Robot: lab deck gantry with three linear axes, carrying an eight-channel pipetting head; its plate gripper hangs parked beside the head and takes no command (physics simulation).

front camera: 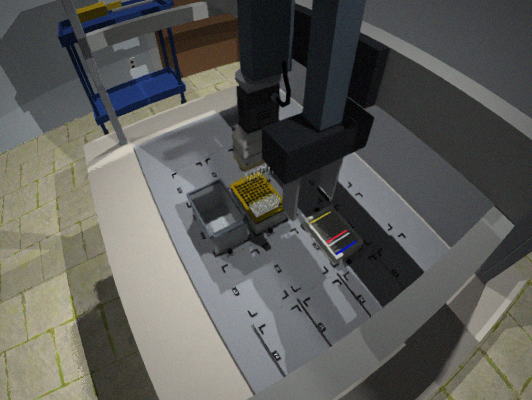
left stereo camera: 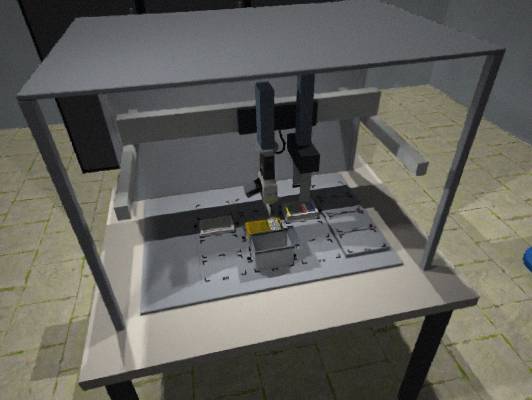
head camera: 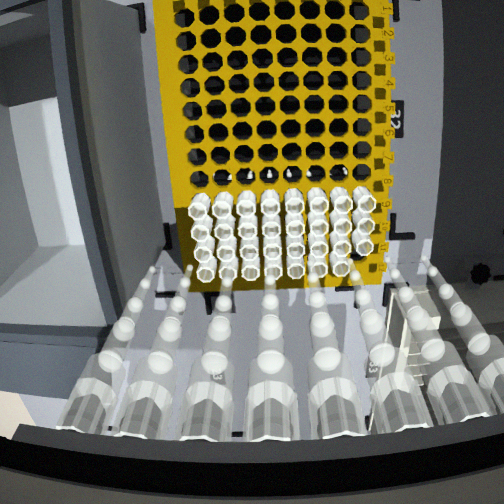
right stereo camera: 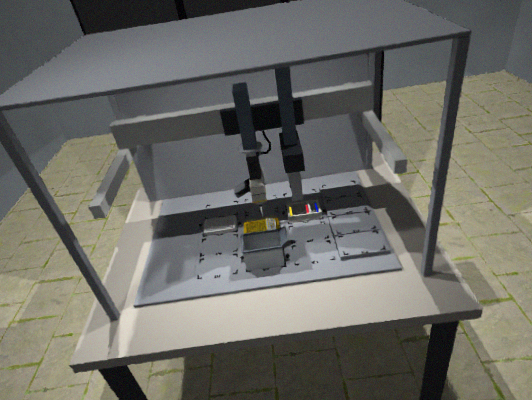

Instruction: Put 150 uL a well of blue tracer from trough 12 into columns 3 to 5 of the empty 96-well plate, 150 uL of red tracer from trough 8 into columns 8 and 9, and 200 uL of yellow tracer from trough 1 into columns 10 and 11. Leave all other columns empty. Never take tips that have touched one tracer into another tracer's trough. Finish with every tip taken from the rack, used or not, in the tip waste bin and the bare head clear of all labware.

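Observation:
The eight-channel head (front camera: 248,150) (left stereo camera: 269,192) (right stereo camera: 257,191) carries eight tips (head camera: 270,345) (front camera: 257,172); they look clear and hang above the rack's column 12 end. The yellow tip rack (front camera: 233,187) (head camera: 170,150) (left stereo camera: 256,228) (right stereo camera: 252,226) has empty holes in columns 1 to 8, full columns 9 to 11 and a gap at A12. The reservoir (front camera: 308,227) (left stereo camera: 301,218) (right stereo camera: 304,217) shows yellow, red and blue troughs. The 96-well plate (left stereo camera: 216,226) (right stereo camera: 220,226) is hidden in the front view. The grey waste bin (front camera: 230,239) (head camera: 117,125) (left stereo camera: 272,254) (right stereo camera: 264,258) stands beside the rack. The parked gripper (front camera: 310,207) is open and empty.
The gripper's black body (front camera: 300,145) (left stereo camera: 304,155) (right stereo camera: 291,152) hangs beside the head, with its fingers near the reservoir. A raised grey deck section (left stereo camera: 357,231) (right stereo camera: 357,232) lies right of the reservoir. A blue cart (front camera: 142,95) stands beyond the table.

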